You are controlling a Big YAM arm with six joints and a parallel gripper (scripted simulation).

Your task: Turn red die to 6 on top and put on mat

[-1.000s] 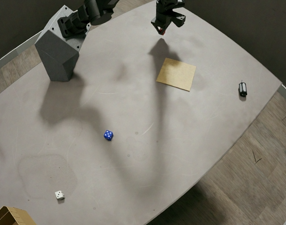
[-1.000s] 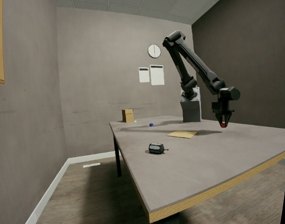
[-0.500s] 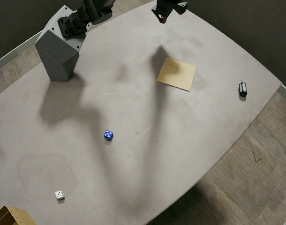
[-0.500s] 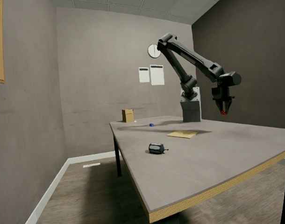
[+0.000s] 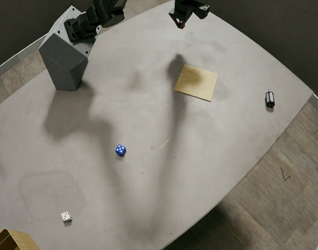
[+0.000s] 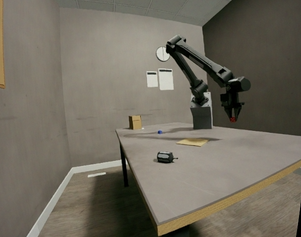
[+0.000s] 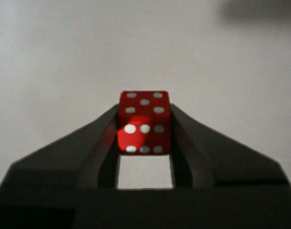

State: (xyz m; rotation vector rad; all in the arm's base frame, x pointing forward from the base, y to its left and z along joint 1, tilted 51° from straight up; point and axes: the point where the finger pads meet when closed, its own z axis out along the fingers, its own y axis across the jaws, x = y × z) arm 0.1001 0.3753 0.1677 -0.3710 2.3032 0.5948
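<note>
The tan mat lies 22 cm ahead of my hand, 11 cm below it and 6 cm to the right of it. Also, from my hand: blue die: 42 cm to the right, 34 cm ahead, 10 cm below; red die: right at my hand; small black device: 42 cm ahead, 16 cm to the left, 9 cm below.
</note>
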